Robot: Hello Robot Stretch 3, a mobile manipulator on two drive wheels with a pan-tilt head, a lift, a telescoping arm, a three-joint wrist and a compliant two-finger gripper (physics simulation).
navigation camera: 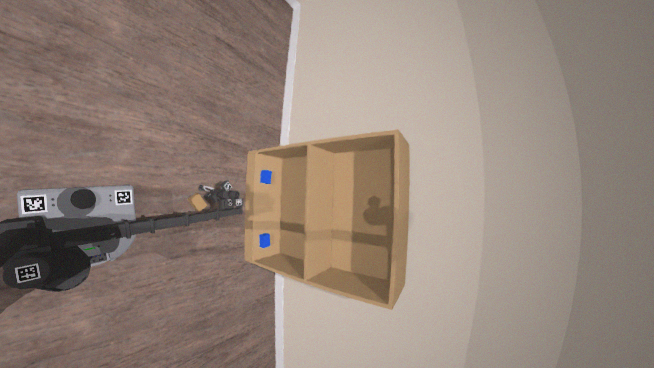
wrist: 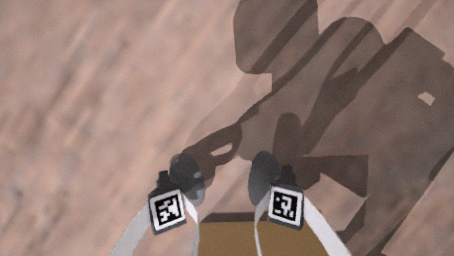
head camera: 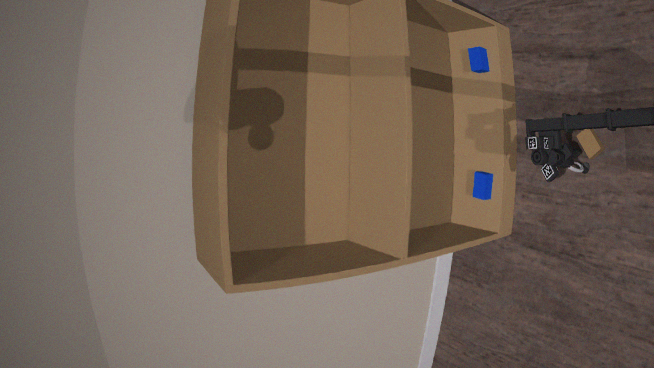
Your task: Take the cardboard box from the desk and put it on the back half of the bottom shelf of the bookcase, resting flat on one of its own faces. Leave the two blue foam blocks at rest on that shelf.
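Frame: origin at the robot's base, x ahead, y left, z up, level; metres.
Seen in the pictures: gripper, fingertip midpoint: (navigation camera: 203,191) (head camera: 582,161); robot's base at its link origin: (navigation camera: 84,197).
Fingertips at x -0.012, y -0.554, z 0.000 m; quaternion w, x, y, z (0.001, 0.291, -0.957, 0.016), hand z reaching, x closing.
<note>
Offsets run from my fingertips to a thing's top centre. "*": to the spot under its first point. Level surfaces: height alone.
The tan cardboard box {0.059 m back, 0.049 m left, 0.051 m up} (head camera: 590,143) (navigation camera: 198,202) (wrist: 295,242) appears to lie on the floor in front of the bookcase {* 0.041 m back, 0.365 m right, 1.061 m up} (head camera: 212,150) (navigation camera: 402,215). In the wrist view part of it shows at the bottom edge. My gripper (head camera: 585,168) (navigation camera: 202,188) (wrist: 224,171) is open narrowly, with bare floor visible between its fingertips. The box shows behind the finger straps and is wider than the gap. One blue foam block {0.380 m back, 0.367 m right, 0.145 m up} (head camera: 479,60) (navigation camera: 264,240) and another blue foam block {0.078 m ahead, 0.409 m right, 0.145 m up} (head camera: 483,186) (navigation camera: 266,177) rest apart on the bottom shelf {0.101 m up} (head camera: 467,212). The desk does not show.
My arm (head camera: 632,117) (navigation camera: 170,220) reaches over the floor towards the bookcase front, and its end is close to the bottom shelf's front edge. My base (navigation camera: 127,213) stands at the left of the navigation view. The wall (head camera: 140,150) (navigation camera: 425,75) is behind the bookcase.
</note>
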